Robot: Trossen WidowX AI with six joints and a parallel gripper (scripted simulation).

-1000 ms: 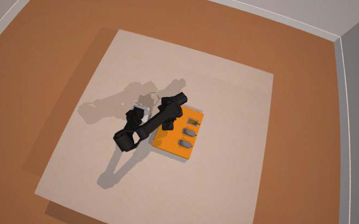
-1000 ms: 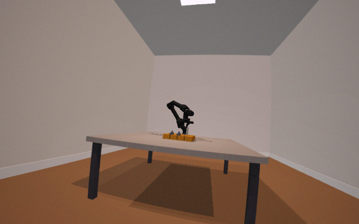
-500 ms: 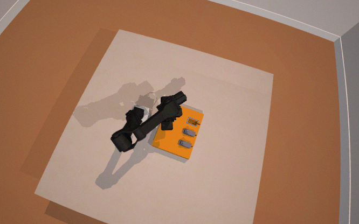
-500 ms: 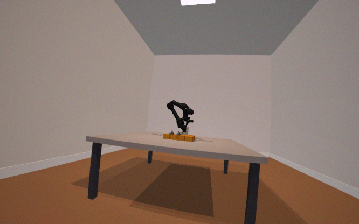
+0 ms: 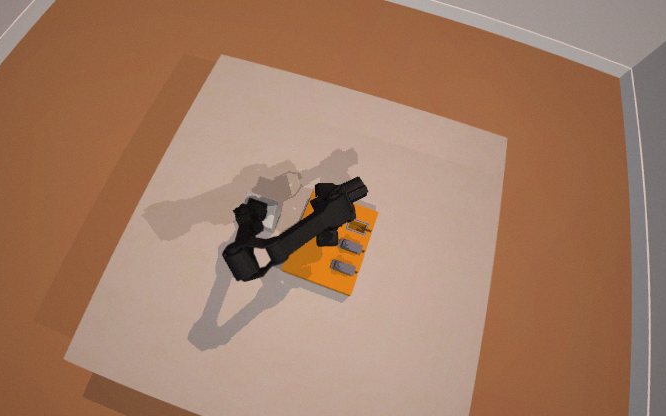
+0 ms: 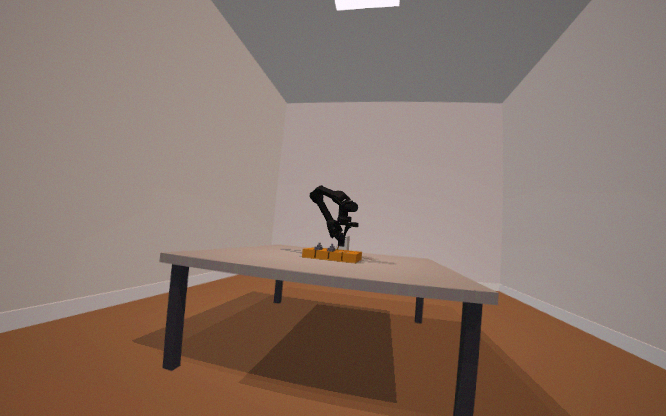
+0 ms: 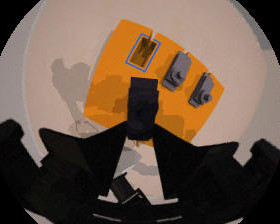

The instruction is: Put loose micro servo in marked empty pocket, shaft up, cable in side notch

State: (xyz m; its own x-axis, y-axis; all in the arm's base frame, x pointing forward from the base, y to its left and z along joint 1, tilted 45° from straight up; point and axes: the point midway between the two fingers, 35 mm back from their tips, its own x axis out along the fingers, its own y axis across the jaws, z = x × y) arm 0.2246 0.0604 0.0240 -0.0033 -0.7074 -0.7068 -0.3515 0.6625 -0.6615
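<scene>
Now: gripper tip 30 mm to the left of the orange deck and 100 mm above it.
</scene>
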